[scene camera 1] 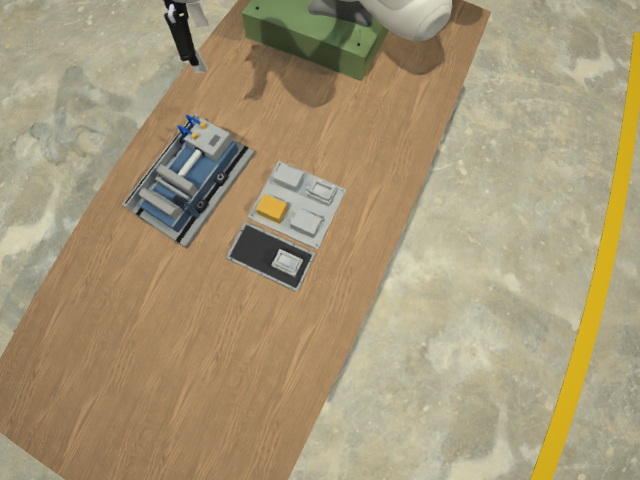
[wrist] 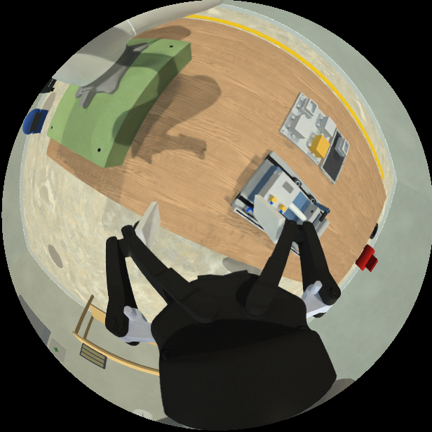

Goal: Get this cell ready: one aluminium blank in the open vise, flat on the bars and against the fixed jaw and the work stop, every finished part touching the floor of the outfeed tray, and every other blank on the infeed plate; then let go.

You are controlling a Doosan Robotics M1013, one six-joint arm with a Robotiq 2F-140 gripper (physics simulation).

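Places are measured from the arm's base along level axes (x ahead, y right, z down), in metres.
Pixels of known places: gripper, fingertip midpoint: (scene camera 1: 202,47).
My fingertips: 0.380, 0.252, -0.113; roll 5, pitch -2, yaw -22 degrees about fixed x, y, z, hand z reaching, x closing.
Note:
Behind a point stands the place of what it marks, as x, y, z.
My gripper (scene camera 1: 201,45) @(0.380, 0.252, -0.113) (wrist: 206,207) is open and empty, high above the table's far left edge, away from the vise. The vise (scene camera 1: 222,166) @(0.587, 0.158, 0.055) (wrist: 266,161) has a blue body; its grey jaws stand apart, with no blank showing between them. The infeed plate (scene camera 1: 297,199) @(0.606, -0.043, 0.088) (wrist: 289,123) holds two plain grey blanks, one (scene camera 1: 288,176) @(0.568, -0.009, 0.051) (wrist: 300,126) at the back left and one (scene camera 1: 307,222) @(0.667, -0.088, 0.051) (wrist: 327,124) at the front right, a yellow block (scene camera 1: 271,207) @(0.656, 0.004, 0.051) (wrist: 319,146) and a pocketed finished part (scene camera 1: 321,191) @(0.577, -0.096, 0.066) (wrist: 310,106). Another finished part (scene camera 1: 287,261) @(0.766, -0.069, 0.068) (wrist: 342,146) lies in the black-floored outfeed tray (scene camera 1: 251,248) @(0.757, 0.026, 0.090) (wrist: 330,167).
The plate and tray lie side by side on the wooden table (scene camera 1: 170,330) @(1.000, 0.149, 0.096) (wrist: 240,115), right of the vise in the scene view. The green robot base (scene camera 1: 310,38) @(0.174, 0.055, 0.005) (wrist: 100,130) stands at the table's far end. A grey box with blue and yellow fittings (scene camera 1: 209,139) @(0.550, 0.193, 0.000) rises on the vise's far end.

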